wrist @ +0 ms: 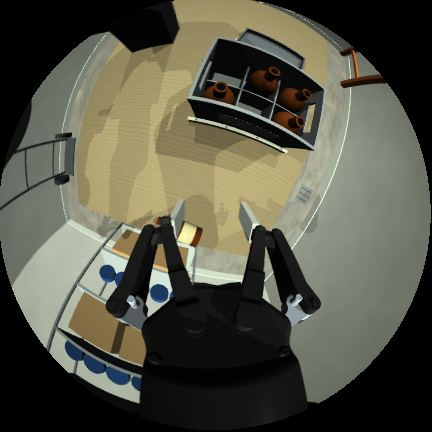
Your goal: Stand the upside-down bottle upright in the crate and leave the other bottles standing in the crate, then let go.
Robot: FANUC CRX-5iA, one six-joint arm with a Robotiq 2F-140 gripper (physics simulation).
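Frame: origin at the arm's base, x left, y down, z back, level; millimetres.
Seen in the pictures: gripper, fingertip midpoint: (211, 207).
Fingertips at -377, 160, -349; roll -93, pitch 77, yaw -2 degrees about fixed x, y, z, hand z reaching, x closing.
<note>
A point is followed by its place in that frame, as x, y, z.
The dark crate (240, 119) {-210, 260, -364} stands toward the far right of the wooden table and has six compartments. Four brown bottles stand in it neck up: one bottle (219, 94) {-177, 238, -307} at near left, one bottle (262, 81) {-88, 261, -383} at far middle, one bottle (291, 99) {-93, 263, -465} at far right and one bottle (287, 122) {-167, 254, -466} at near right. The far left and near middle compartments hold no bottle. Another brown bottle (189, 233) {-553, 319, -329} with a cream label lies on its side near the table's near edge, partly hidden behind the left finger. My gripper (211, 207) {-377, 160, -349} is open and empty, short of the crate.
A pale rail (237, 132) {-221, 363, -383} runs along the crate's near side. A grey tray-like piece (272, 47) {216, 380, -407} is behind it. A black block (147, 25) stands at far left. A rack with cartons (94, 321) and blue round items (159, 293) is at lower left.
</note>
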